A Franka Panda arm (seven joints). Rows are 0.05 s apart.
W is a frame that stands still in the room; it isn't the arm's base.
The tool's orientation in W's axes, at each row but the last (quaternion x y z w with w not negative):
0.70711 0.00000 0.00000 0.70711
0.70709 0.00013 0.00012 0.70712
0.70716 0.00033 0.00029 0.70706
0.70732 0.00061 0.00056 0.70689
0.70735 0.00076 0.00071 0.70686
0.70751 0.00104 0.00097 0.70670
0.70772 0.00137 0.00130 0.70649
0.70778 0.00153 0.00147 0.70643
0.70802 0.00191 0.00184 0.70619
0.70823 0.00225 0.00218 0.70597
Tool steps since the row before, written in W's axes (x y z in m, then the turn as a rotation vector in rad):
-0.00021 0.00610 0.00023 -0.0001 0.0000 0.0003
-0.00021 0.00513 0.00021 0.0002 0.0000 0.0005
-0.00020 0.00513 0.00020 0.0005 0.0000 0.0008
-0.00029 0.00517 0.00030 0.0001 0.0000 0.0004
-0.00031 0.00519 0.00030 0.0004 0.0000 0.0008
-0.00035 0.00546 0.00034 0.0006 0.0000 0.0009
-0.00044 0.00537 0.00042 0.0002 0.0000 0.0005
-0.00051 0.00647 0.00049 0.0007 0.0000 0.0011
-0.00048 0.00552 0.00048 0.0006 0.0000 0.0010
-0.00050 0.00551 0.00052 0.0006 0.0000 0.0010
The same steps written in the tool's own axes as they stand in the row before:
-0.00021 0.00023 -0.00610 -0.0001 0.0003 0.0000
-0.00021 0.00021 -0.00513 0.0002 0.0005 0.0000
-0.00020 0.00020 -0.00513 0.0005 0.0008 0.0000
-0.00028 0.00030 -0.00517 0.0001 0.0004 0.0000
-0.00030 0.00030 -0.00519 0.0004 0.0008 0.0000
-0.00033 0.00033 -0.00546 0.0006 0.0009 0.0000
-0.00042 0.00041 -0.00537 0.0002 0.0005 0.0000
-0.00048 0.00048 -0.00647 0.0007 0.0011 0.0000
-0.00045 0.00047 -0.00552 0.0006 0.0010 0.0000
-0.00047 0.00050 -0.00551 0.0006 0.0010 0.0000

